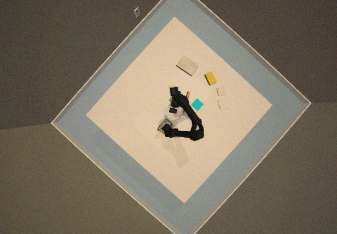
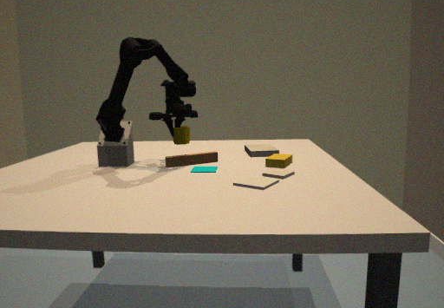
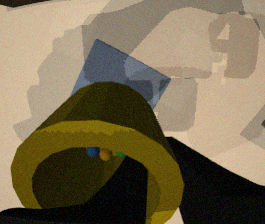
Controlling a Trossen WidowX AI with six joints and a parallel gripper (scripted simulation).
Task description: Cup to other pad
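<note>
Now: the teal pad 170 mm to the right of my gripper tip, 150 mm ahead of it and 100 mm below it. Round my gripper tip: light blue pad: 100 mm below, 20 mm ahead, 10 mm to the left; blue marble: 40 mm to the left, 20 mm below, 20 mm ahead; olive-yellow cup: 20 mm to the left, 20 mm ahead.
</note>
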